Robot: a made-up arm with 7 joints. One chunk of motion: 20 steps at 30 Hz.
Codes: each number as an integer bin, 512 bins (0 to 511) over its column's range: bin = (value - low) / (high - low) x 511, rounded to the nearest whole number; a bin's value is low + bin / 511 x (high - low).
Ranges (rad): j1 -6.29..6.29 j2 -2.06..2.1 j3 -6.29..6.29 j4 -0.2..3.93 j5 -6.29..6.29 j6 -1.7..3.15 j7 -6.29..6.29
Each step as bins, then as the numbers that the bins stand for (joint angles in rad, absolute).
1 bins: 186 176 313 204 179 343 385
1 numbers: -1.7110 -0.6272 1.4156 1.4488 -1.8833 1.5555 3.1881
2 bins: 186 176 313 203 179 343 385
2 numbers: -1.7110 -0.6272 1.4156 1.4407 -1.8833 1.5555 3.1881
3 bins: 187 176 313 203 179 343 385
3 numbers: -1.6864 -0.6272 1.4156 1.4407 -1.8833 1.5555 3.1881
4 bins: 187 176 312 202 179 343 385
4 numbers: -1.6864 -0.6272 1.3909 1.4326 -1.8833 1.5555 3.1881
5 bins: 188 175 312 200 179 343 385
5 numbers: -1.6617 -0.6353 1.3909 1.4164 -1.8833 1.5555 3.1881
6 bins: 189 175 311 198 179 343 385
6 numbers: -1.6371 -0.6353 1.3663 1.4003 -1.8833 1.5555 3.1881
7 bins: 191 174 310 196 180 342 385
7 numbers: -1.5879 -0.6435 1.3417 1.3841 -1.8587 1.5460 3.1881
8 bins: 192 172 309 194 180 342 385
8 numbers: -1.5633 -0.6598 1.3171 1.3679 -1.8587 1.5460 3.1881
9 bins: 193 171 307 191 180 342 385
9 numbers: -1.5386 -0.6679 1.2678 1.3437 -1.8587 1.5460 3.1881
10 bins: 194 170 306 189 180 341 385
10 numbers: -1.5140 -0.6760 1.2432 1.3275 -1.8587 1.5365 3.1881
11 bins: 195 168 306 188 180 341 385
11 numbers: -1.4894 -0.6923 1.2432 1.3195 -1.8587 1.5365 3.1881
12 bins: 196 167 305 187 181 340 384
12 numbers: -1.4648 -0.7005 1.2186 1.3114 -1.8341 1.5270 3.1635
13 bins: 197 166 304 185 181 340 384
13 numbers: -1.4402 -0.7086 1.1940 1.2952 -1.8341 1.5270 3.1635
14 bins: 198 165 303 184 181 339 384
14 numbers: -1.4156 -0.7168 1.1694 1.2871 -1.8341 1.5175 3.1635
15 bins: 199 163 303 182 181 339 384
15 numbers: -1.3909 -0.7330 1.1694 1.2710 -1.8341 1.5175 3.1635
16 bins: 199 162 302 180 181 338 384
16 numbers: -1.3909 -0.7412 1.1448 1.2548 -1.8341 1.5080 3.1635
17 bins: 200 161 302 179 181 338 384
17 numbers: -1.3663 -0.7493 1.1448 1.2467 -1.8341 1.5080 3.1635
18 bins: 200 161 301 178 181 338 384
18 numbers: -1.3663 -0.7493 1.1201 1.2386 -1.8341 1.5080 3.1635
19 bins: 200 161 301 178 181 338 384
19 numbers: -1.3663 -0.7493 1.1201 1.2386 -1.8341 1.5080 3.1635
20 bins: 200 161 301 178 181 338 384
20 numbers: -1.3663 -0.7493 1.1201 1.2386 -1.8341 1.5080 3.1635
